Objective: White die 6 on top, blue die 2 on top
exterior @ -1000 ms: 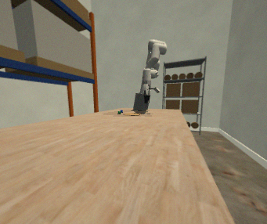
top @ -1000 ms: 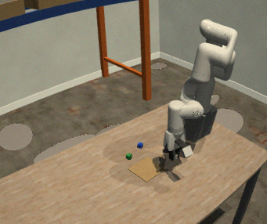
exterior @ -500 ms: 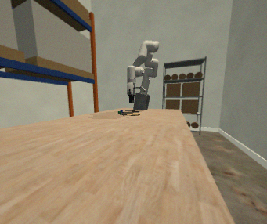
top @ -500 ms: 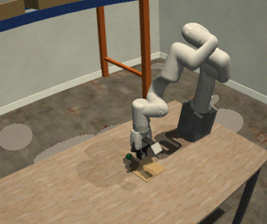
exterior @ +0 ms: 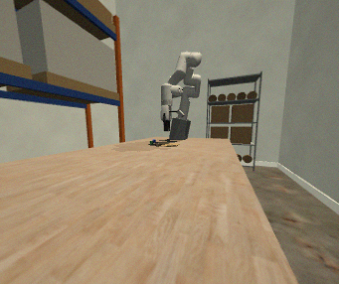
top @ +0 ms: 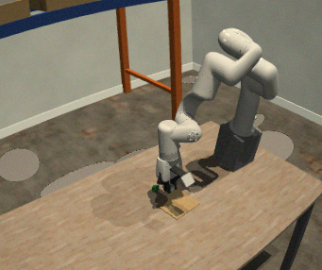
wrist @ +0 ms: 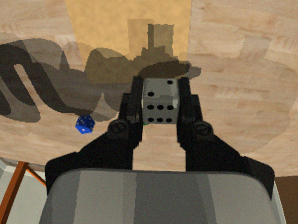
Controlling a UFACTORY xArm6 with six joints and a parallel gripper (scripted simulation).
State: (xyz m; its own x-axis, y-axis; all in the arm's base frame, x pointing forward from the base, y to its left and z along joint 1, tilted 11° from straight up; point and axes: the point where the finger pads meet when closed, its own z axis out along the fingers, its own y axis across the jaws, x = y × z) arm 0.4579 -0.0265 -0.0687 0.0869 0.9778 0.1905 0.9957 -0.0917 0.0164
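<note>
Right now the tan mat is 12 cm below my hand and 4 cm behind it. From my hand the other things lie so: blue die (15 cm to the right, 15 cm behind, 11 cm below); then green die (13 cm to the right, 11 cm below, 4 cm behind); then white die (1 cm below).
</note>
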